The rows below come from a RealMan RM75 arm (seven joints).
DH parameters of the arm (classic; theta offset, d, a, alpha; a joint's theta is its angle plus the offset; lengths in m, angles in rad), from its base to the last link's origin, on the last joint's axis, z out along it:
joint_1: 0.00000 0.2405 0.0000 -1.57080
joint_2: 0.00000 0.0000 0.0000 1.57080
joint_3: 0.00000 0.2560 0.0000 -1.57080
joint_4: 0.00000 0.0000 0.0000 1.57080
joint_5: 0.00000 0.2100 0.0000 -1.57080
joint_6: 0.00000 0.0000 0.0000 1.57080
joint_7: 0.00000 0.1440 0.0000 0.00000
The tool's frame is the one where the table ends.
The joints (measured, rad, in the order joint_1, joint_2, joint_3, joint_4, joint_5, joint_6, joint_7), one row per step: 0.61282, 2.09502, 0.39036, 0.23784, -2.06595, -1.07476, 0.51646; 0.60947, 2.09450, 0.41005, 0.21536, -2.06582, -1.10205, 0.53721; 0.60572, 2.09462, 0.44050, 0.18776, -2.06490, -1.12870, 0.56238; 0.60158, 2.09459, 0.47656, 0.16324, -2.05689, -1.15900, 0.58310; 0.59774, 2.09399, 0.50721, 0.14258, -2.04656, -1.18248, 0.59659; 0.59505, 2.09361, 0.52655, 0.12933, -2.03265, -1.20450, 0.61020; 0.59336, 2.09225, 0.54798, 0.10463, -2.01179, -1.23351, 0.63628; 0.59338, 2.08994, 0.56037, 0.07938, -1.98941, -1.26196, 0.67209; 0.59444, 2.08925, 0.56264, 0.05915, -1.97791, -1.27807, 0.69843; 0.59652, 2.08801, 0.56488, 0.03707, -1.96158, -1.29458, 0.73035
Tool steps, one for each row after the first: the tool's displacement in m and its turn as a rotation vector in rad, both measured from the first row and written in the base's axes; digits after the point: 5 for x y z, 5 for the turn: 0.00401, 0.00186, 0.00831, 0.02861, 0.02086, -0.00730; 0.00973, 0.00426, 0.01853, 0.06483, 0.04647, -0.02371; 0.01533, 0.00651, 0.03014, 0.11150, 0.07760, -0.04170; 0.02100, 0.00797, 0.04042, 0.15415, 0.09990, -0.05925; 0.02451, 0.00859, 0.04834, 0.18773, 0.12421, -0.07020; 0.03033, 0.00934, 0.05993, 0.23120, 0.15523, -0.08521; 0.03545, 0.00973, 0.07102, 0.26661, 0.18976, -0.09546; 0.03864, 0.00965, 0.07719, 0.28198, 0.20731, -0.09933; 0.04214, 0.00985, 0.08450, 0.30006, 0.23026, -0.10486
